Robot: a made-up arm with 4 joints. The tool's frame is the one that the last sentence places.
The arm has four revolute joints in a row. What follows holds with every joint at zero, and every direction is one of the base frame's.
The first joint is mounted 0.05 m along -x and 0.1 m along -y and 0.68 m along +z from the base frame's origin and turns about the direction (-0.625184, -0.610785, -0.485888).
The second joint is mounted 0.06 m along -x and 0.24 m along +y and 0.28 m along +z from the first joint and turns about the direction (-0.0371, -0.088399, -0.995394).
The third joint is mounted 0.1 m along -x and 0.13 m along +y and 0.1 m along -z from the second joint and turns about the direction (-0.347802, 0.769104, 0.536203).
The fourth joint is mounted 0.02 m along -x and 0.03 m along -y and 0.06 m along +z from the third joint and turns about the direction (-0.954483, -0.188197, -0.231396).
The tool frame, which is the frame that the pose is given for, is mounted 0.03 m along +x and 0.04 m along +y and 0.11 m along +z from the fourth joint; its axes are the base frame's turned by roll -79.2, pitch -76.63 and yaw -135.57 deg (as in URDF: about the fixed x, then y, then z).
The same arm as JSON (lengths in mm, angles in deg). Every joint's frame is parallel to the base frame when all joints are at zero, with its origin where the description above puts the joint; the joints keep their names.
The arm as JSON. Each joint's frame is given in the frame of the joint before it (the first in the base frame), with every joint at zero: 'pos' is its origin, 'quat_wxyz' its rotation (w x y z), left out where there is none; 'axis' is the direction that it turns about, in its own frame. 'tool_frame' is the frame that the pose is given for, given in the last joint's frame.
{"length_unit": "mm", "angle_unit": "deg", "joints": [{"joint": "joint 1", "pos": [-50.0, -100.0, 680.0], "axis": [-0.625184, -0.610785, -0.485888]}, {"joint": "joint 2", "pos": [-60.0, 240.0, 280.0], "axis": [-0.0371, -0.088399, -0.995394]}, {"joint": "joint 3", "pos": [-100.0, 130.0, -100.0], "axis": [-0.347802, 0.769104, 0.536203]}, {"joint": "joint 4", "pos": [-20.0, -30.0, 60.0], "axis": [-0.954483, -0.188197, -0.231396]}], "tool_frame": {"pos": [30.0, 40.0, 110.0], "quat_wxyz": [0.137286, 0.631338, -0.282395, 0.709096]}}
